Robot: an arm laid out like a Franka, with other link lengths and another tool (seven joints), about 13 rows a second.
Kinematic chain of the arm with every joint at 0, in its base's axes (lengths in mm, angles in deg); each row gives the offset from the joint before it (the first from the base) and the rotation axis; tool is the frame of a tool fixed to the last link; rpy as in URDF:
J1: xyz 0 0 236.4 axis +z
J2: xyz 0 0 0 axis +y
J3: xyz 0 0 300.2 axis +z
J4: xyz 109.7 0 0 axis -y
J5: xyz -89.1 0 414.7 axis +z
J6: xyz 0 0 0 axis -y
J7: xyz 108.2 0 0 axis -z
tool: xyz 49 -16 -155.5 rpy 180 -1.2 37.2
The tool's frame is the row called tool.
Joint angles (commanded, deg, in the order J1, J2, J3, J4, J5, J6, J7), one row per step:
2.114 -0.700 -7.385 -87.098 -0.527 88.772 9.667
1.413 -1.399 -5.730 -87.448 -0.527 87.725 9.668
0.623 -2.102 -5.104 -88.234 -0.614 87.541 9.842
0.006 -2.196 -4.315 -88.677 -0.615 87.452 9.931
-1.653 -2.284 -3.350 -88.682 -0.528 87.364 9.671
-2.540 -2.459 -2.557 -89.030 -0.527 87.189 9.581
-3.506 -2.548 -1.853 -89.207 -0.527 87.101 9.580
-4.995 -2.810 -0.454 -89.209 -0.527 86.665 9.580
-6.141 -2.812 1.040 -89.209 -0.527 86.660 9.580
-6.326 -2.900 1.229 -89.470 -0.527 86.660 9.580
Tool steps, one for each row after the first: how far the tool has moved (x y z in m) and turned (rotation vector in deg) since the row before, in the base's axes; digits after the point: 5 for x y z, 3 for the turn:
-0.00485 0.01137 0.00178 0.109 0.693 0.946
-0.00458 -0.00215 -0.00009 -0.014 0.269 -0.343
-0.00077 0.00209 -0.00349 0.013 0.436 0.083
-0.00147 -0.00734 0.00073 0.051 0.000 -0.430
-0.00160 -0.00077 -0.00186 0.007 0.348 -0.005
-0.00116 -0.00281 -0.00093 -0.011 0.177 -0.262
-0.00250 -0.00055 0.00186 -0.043 0.180 -0.095
0.00053 0.00428 0.00004 -0.073 0.010 0.346
-0.00058 0.00014 -0.00155 0.004 0.174 0.004

